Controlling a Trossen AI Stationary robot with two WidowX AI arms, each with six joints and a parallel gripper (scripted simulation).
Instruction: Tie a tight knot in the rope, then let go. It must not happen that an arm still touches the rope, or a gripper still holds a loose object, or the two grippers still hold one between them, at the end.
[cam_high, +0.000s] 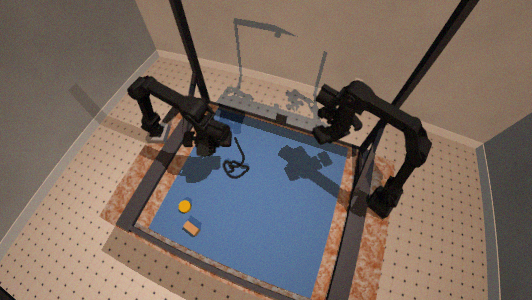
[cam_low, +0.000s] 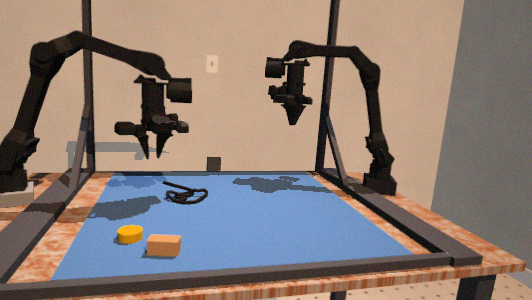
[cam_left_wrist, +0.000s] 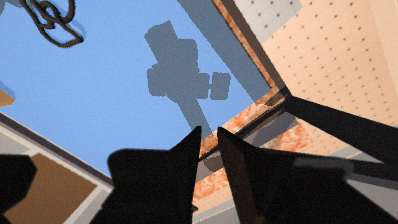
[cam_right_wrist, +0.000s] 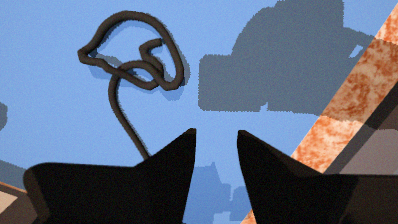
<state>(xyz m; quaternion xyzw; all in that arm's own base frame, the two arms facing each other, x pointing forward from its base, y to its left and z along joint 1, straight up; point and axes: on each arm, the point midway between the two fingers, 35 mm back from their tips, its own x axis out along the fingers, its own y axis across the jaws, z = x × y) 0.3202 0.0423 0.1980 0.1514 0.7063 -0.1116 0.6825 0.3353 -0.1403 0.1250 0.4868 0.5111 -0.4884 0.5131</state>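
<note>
Now: the blue mat 60 mm ahead of my right hand, 210 mm to the left of it and 160 mm below it. Also, from my right hand: yellow disc 240 mm ahead, 40 mm to the right, 140 mm below; orange block 320 mm ahead, 30 mm to the left, 140 mm below.
</note>
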